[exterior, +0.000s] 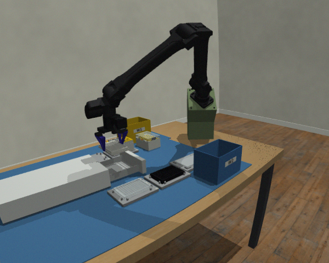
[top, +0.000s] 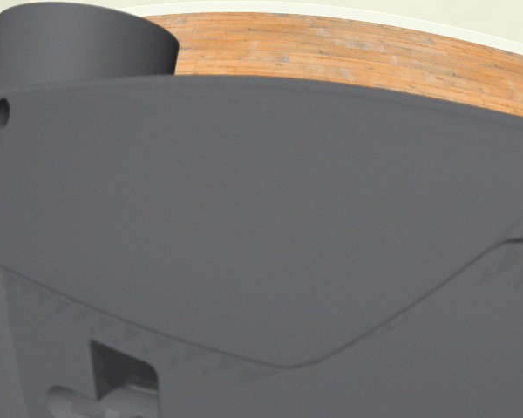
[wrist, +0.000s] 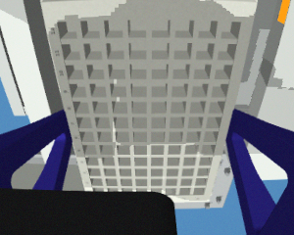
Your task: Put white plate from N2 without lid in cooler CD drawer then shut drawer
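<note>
Right now the drawer is 40 mm ahead of my hand, 10 mm to the left of it and 100 mm below it. Round my hand: clear-lidded plate: 10 mm behind, 190 mm to the left, 110 mm below; then white plate: right at my hand; then cooler CD: 160 mm ahead, 40 mm to the left, 90 mm below.
</note>
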